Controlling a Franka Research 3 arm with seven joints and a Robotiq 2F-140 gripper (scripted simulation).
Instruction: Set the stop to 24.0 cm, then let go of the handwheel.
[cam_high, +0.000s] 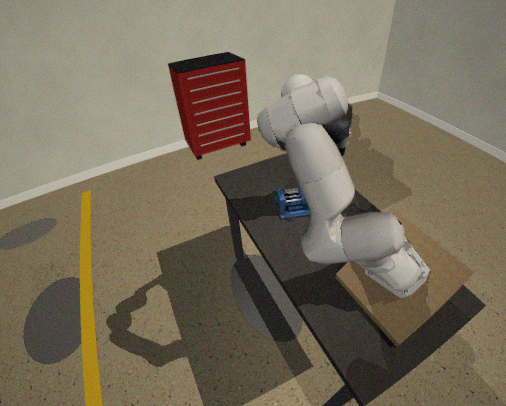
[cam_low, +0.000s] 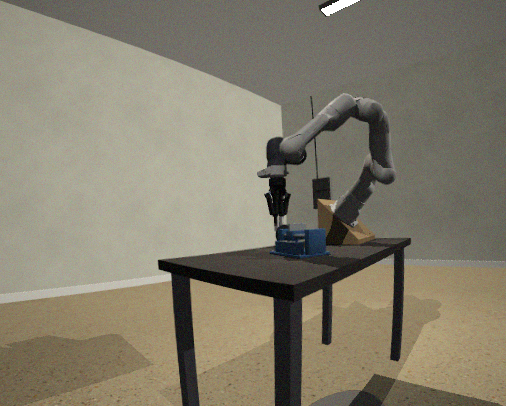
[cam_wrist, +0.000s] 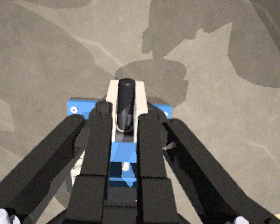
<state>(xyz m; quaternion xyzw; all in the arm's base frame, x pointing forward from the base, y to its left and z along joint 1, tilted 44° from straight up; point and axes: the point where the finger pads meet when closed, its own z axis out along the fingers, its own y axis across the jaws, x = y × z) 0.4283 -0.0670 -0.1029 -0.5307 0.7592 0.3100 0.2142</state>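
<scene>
My hand is 20 mm above the handwheel grip.
</scene>
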